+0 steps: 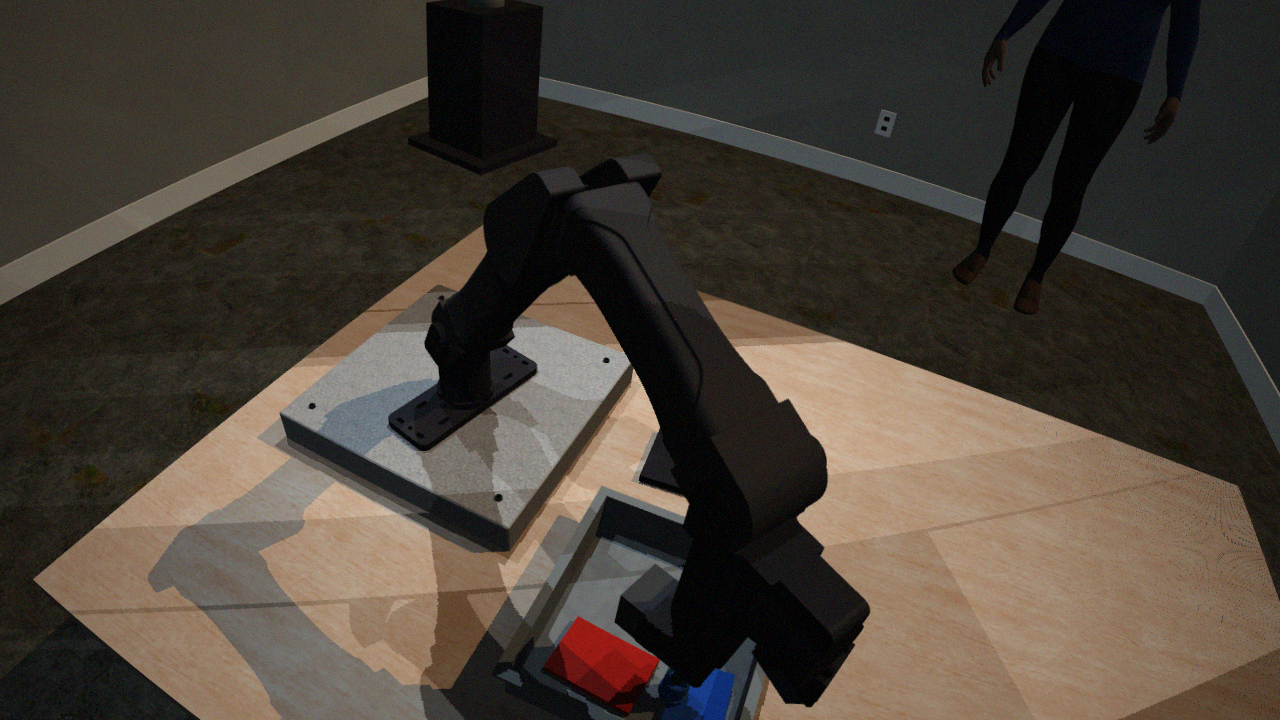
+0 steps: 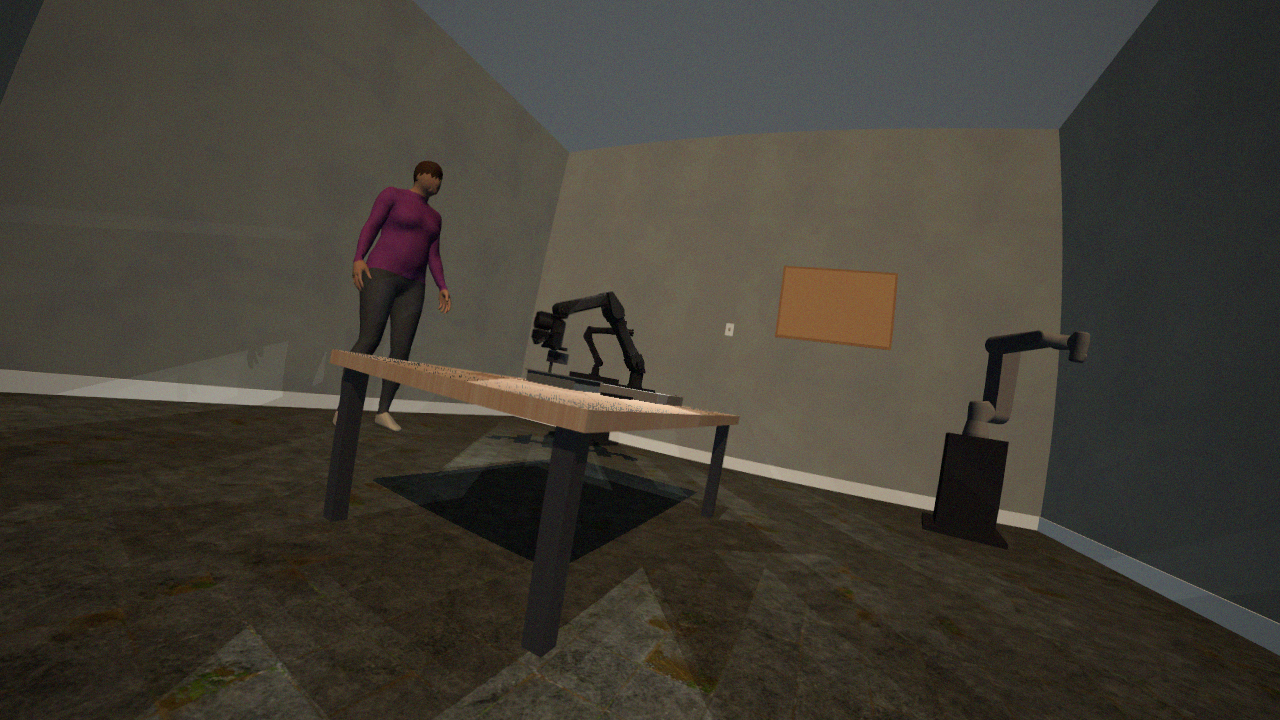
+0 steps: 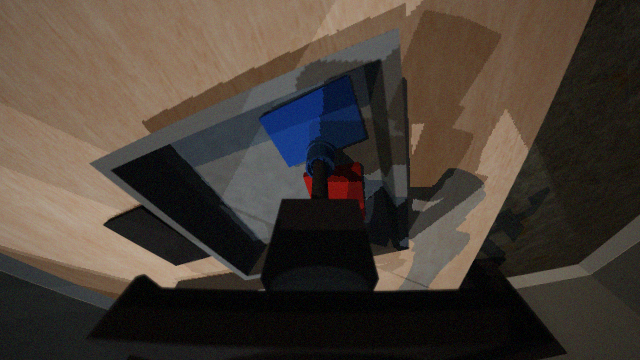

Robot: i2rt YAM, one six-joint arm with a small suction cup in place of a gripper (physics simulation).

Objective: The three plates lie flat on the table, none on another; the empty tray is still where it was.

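Seen in the pictures: hand, its tool point: (image 1: 673,690) (image 3: 320,154); arm's base, origin of its link: (image 1: 466,396) (image 2: 634,389).
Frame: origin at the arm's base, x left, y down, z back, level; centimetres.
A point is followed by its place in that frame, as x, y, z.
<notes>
A grey tray (image 1: 573,553) {-9.5, -0.6, -25.1} (image 3: 250,94) {-10.0, -0.7, -47.2} stands on the wooden table (image 1: 1029,537) {31.4, 4.3, -68.2} (image 2: 536,405) {57.3, 5.7, -103.7} near its front edge. A red plate (image 1: 597,667) {-16.2, 3.1, -33.7} (image 3: 348,184) {-16.9, 3.1, -36.3} and a blue plate (image 1: 716,693) {-11.4, 3.1, -44.2} (image 3: 308,121) {-13.1, 3.1, -44.0} lie inside it, side by side. A black plate (image 1: 660,465) {9.7, 3.3, -23.4} (image 3: 152,235) {13.2, 3.3, -29.0} lies flat on the table just outside the tray. My suction cup (image 1: 673,690) (image 3: 320,156) is low inside the tray, over the near edge of the blue plate where it meets the red one. I cannot tell whether it touches. It holds nothing. The arm hides part of the tray.
The arm's grey base slab (image 1: 536,420) {2.9, 0.1, -9.3} sits behind the tray. The table edge runs close past the tray. A person (image 1: 1065,135) (image 2: 397,269) stands beyond the table. A second arm on a dark pedestal (image 2: 975,483) (image 1: 483,80) stands by the wall.
</notes>
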